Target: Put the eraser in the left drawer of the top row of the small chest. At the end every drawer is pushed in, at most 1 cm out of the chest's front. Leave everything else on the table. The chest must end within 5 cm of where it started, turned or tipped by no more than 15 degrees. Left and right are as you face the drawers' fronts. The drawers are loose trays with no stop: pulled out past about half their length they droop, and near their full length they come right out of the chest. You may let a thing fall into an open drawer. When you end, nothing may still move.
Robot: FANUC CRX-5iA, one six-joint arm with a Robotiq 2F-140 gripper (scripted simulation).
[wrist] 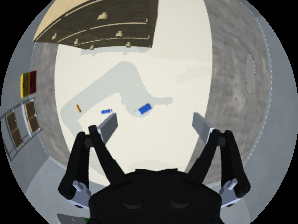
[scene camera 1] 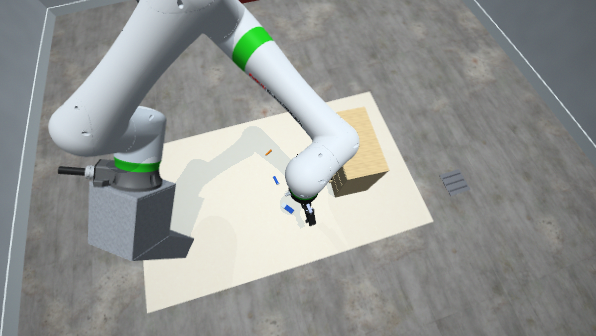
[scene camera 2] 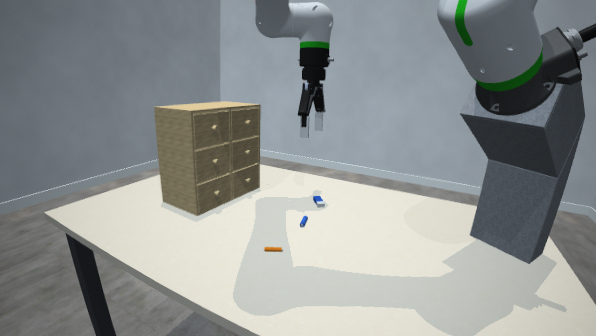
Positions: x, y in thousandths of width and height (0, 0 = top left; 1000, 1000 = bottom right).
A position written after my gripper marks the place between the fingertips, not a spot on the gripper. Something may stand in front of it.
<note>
I see my gripper (scene camera 2: 523, 397), a drawer (scene camera 2: 352, 382), a wooden chest (scene camera 2: 293, 376), a drawer (scene camera 2: 370, 555), a drawer (scene camera 2: 420, 436) and a drawer (scene camera 2: 405, 374).
The wooden chest is seen too in scene camera 1 (scene camera 1: 618, 493). My gripper shows as well in the wrist view (wrist: 522, 533).
</note>
